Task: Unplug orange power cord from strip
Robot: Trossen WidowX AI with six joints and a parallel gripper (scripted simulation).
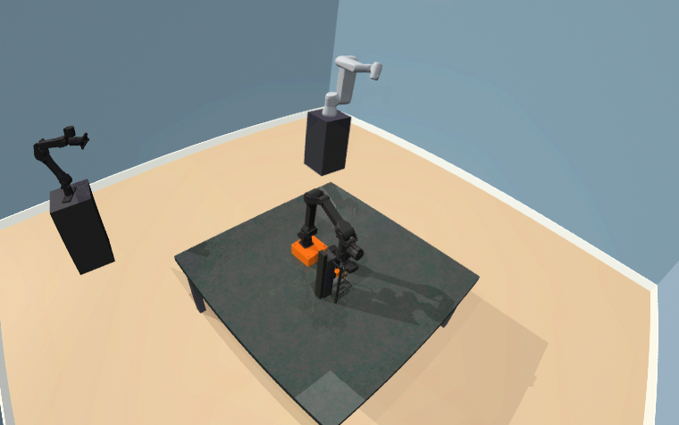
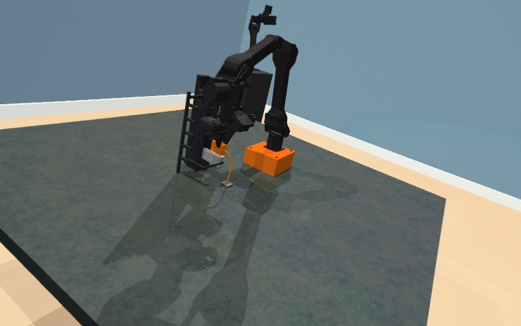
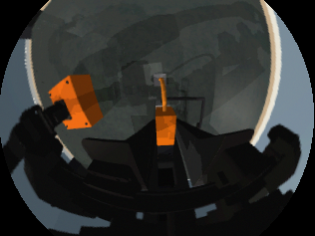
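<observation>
Right now my gripper tip is 11 cm above the grey end piece and 5 cm to the right of it. From my gripper tip the other things lie so: orange plug: 3 cm to the right.
</observation>
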